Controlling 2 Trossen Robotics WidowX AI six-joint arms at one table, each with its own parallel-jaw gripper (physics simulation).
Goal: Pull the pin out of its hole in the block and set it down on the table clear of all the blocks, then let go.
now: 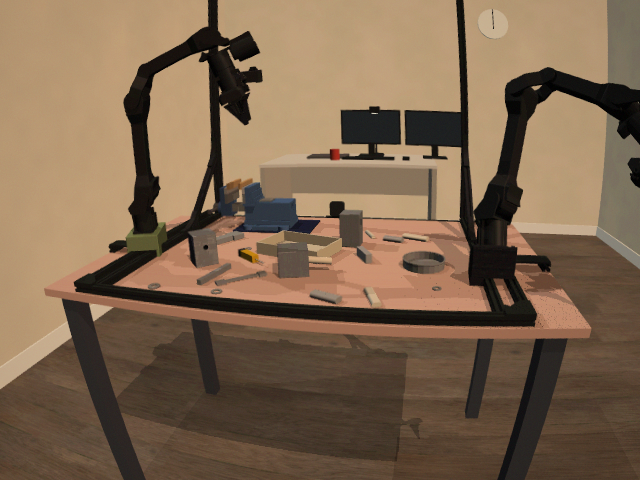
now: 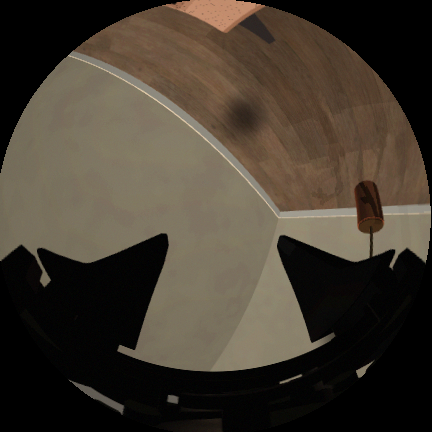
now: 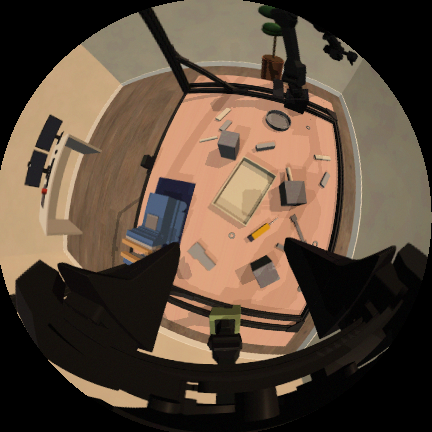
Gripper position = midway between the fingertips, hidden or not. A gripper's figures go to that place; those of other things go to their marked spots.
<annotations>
My right gripper (image 1: pixel 248 122) is 112 cm from the lens. A round grey dish (image 1: pixel 424 262) is 106 cm from the lens.
</annotations>
